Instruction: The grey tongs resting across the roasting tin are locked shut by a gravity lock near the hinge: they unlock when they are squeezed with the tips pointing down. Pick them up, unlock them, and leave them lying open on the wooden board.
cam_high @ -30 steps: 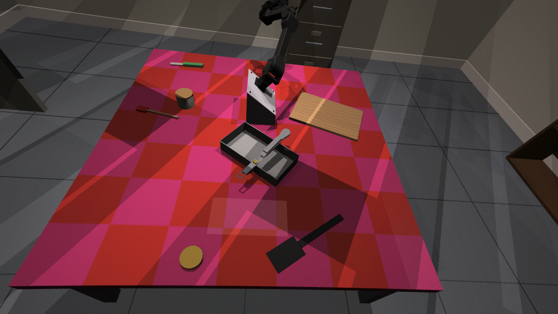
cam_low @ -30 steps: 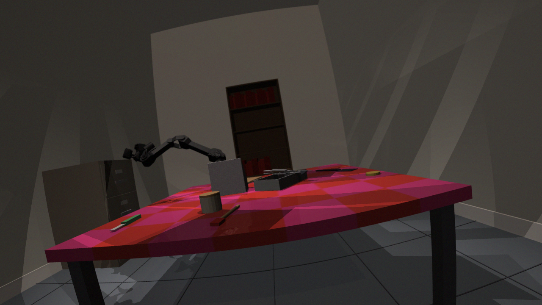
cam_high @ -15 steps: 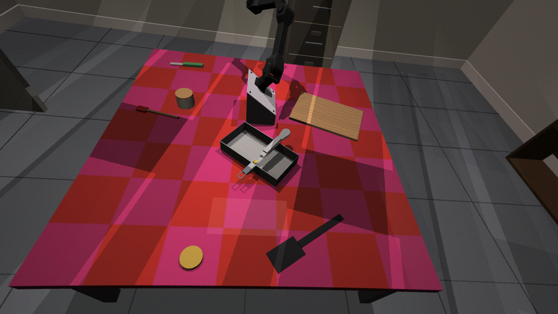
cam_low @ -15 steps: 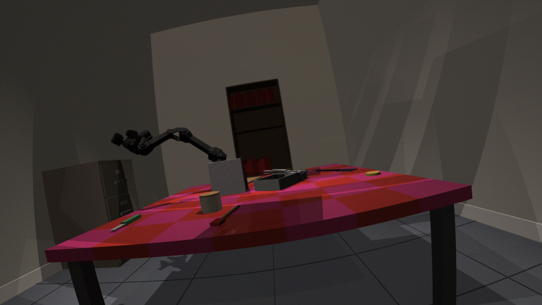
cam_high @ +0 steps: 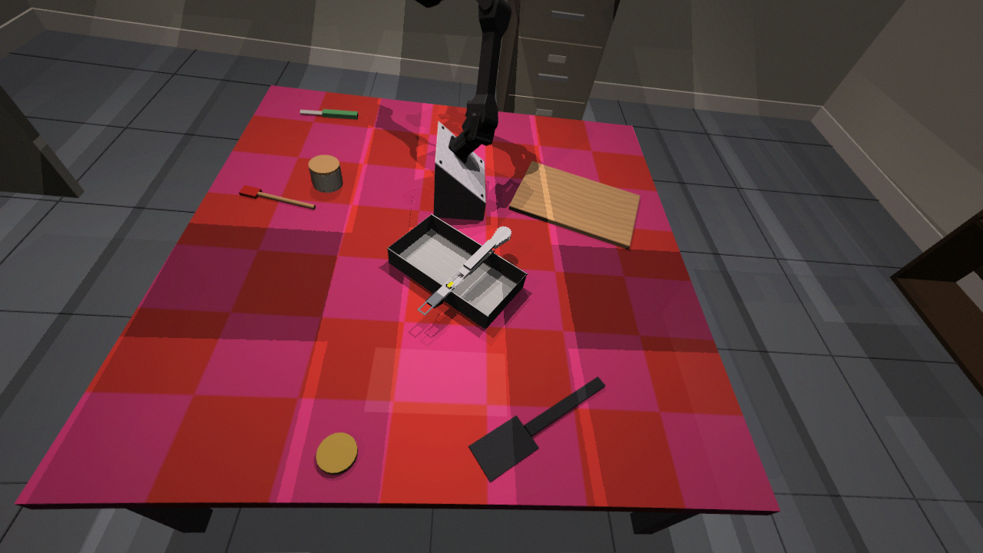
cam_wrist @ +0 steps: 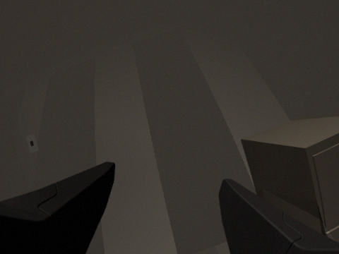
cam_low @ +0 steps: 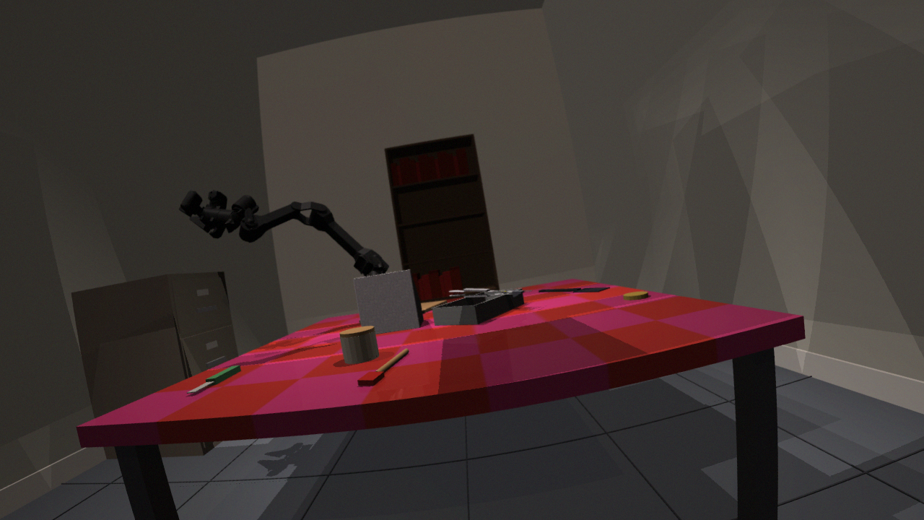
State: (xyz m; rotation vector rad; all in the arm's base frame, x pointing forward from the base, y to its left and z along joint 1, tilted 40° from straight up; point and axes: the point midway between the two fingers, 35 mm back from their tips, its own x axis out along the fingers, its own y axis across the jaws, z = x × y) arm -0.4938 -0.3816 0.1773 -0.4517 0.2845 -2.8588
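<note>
My gripper tip is now 97 cm short of the yellow lock, 21 cm to the right of it and 42 cm above it. From my gripper tip the other things lie so: wooden board 55 cm ahead, 55 cm to the left, 47 cm below; green-handled tool 29 cm ahead, 28 cm to the right, 47 cm below; cork-topped cylinder 62 cm ahead, 18 cm to the right, 45 cm below.
</note>
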